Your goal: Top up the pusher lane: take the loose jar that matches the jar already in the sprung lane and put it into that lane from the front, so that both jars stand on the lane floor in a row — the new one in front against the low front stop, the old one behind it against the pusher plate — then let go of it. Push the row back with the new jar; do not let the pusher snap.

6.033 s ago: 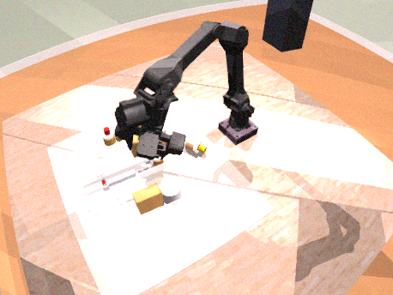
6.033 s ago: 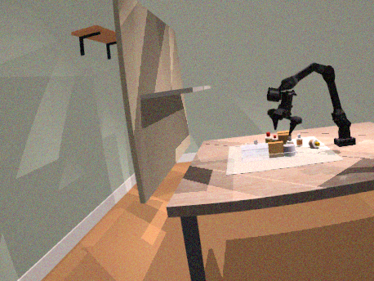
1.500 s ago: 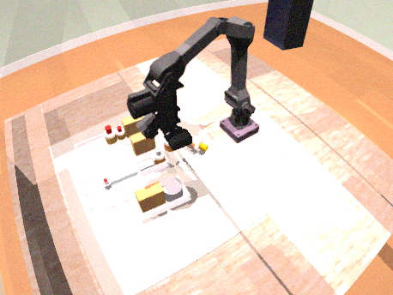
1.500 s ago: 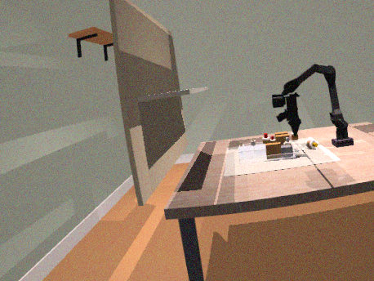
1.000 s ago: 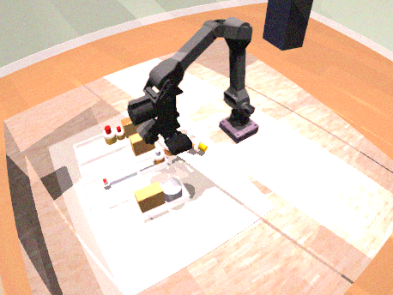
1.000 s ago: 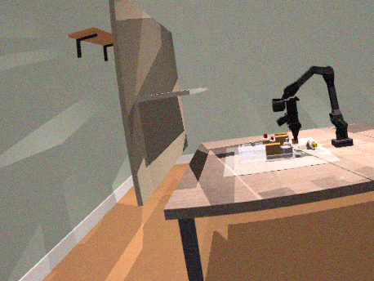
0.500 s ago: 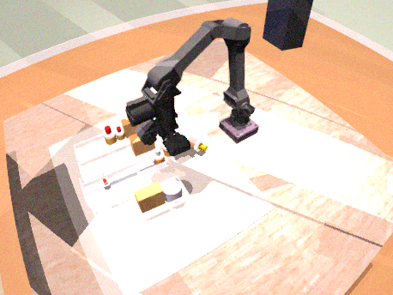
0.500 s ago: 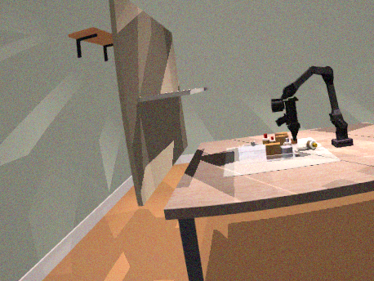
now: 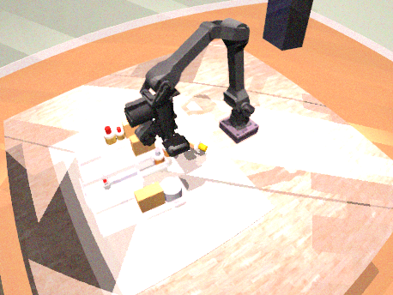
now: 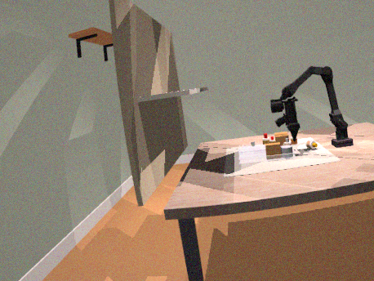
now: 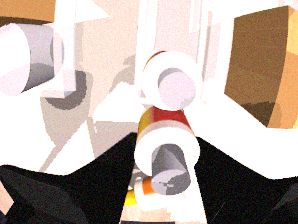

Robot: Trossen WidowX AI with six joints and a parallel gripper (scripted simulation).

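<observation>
My gripper tip is 5 cm short of the grey cylinder, 13 cm to the right of it and 3 cm above it. Round my gripper tip: pusher lane (18 cm ahead, 3 cm to the left, 4 cm below); red mark (22 cm ahead, 4 cm to the left, 2 cm above).
</observation>
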